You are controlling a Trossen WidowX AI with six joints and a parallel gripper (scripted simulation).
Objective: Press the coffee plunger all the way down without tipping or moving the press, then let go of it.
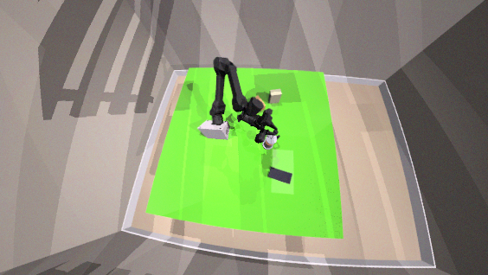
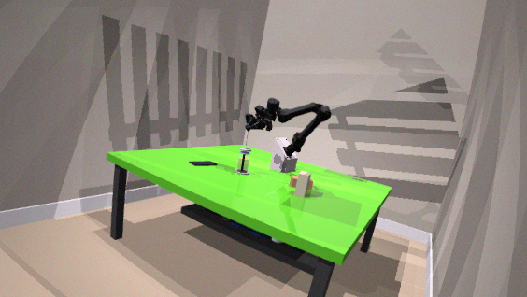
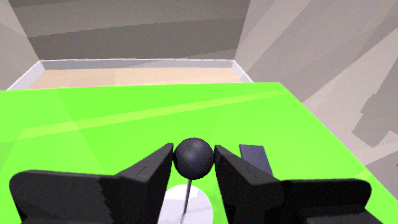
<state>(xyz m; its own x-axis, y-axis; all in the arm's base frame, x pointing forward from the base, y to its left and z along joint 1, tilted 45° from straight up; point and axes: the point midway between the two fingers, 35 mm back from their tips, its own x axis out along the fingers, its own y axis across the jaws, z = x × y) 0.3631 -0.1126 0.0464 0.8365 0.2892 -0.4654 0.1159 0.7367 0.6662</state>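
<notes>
Now: the coffee press 1 cm to the left of my gripper tip and 13 cm below it. Round my gripper tip: dark flat slab: 9 cm ahead, 20 cm to the right, 25 cm below; orange block: 14 cm behind, 31 cm to the left, 23 cm below.
</notes>
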